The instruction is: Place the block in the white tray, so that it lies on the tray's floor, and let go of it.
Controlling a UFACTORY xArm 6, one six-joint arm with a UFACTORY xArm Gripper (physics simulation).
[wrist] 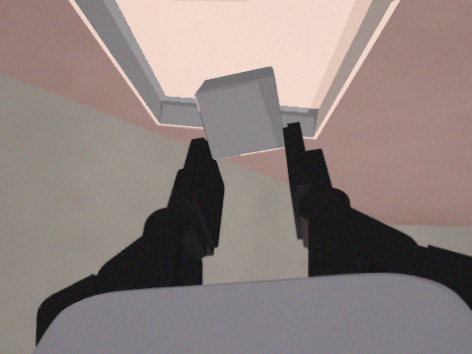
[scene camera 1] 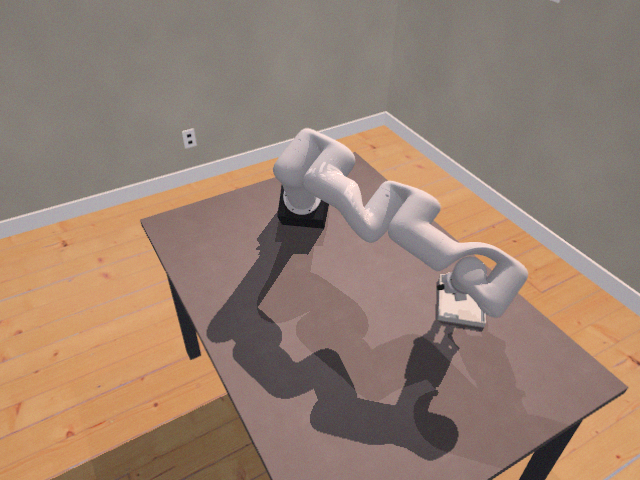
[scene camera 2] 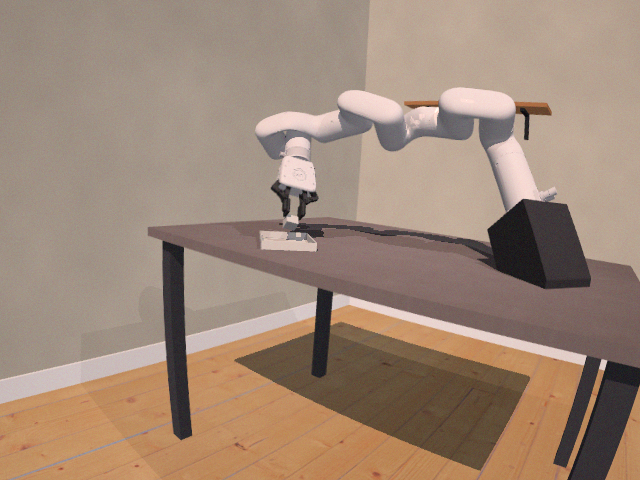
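Pixels of known places: gripper, fingertip midpoint: [wrist: 251,156] [scene camera 2: 293,216]; arm's base, origin of the base link: [scene camera 1: 302,196] [scene camera 2: 526,216].
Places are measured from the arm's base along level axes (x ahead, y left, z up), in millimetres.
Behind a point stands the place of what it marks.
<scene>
The block [scene camera 2: 290,222] {x 536, y 233, z -75 mm} [wrist: 240,115] {x 557, y 212, z -70 mm} is a small light grey cube. My gripper [scene camera 2: 293,216] {x 538, y 221, z -59 mm} [wrist: 251,156] {x 538, y 221, z -59 mm} is shut on it, with the block sticking out past the fingertips and slightly tilted in the views. The white tray [scene camera 1: 461,324] {x 603, y 191, z -128 mm} [scene camera 2: 287,246] {x 476, y 303, z -121 mm} [wrist: 124,50] {x 577, y 292, z -121 mm} is shallow and square with low walls, and sits on the table. In scene camera 2 the block hangs a little above the tray's rim. In the wrist view it overlaps the tray's near wall and part of its floor. In scene camera 1 the wrist covers much of the gripper, and the block cannot be made out clearly.
The brown table [scene camera 1: 341,268] {x 241, y 8, z -130 mm} [scene camera 2: 392,263] {x 248, y 210, z -130 mm} carries the arm's black base [scene camera 1: 302,214] {x 49, y -27, z -30 mm} [scene camera 2: 542,248] {x -64, y 128, z -55 mm} at its other end. Arm shadows fall across the table top. A wooden shelf [scene camera 2: 535,107] is on the wall behind the arm. The table's edge runs behind the tray in scene camera 1.
</scene>
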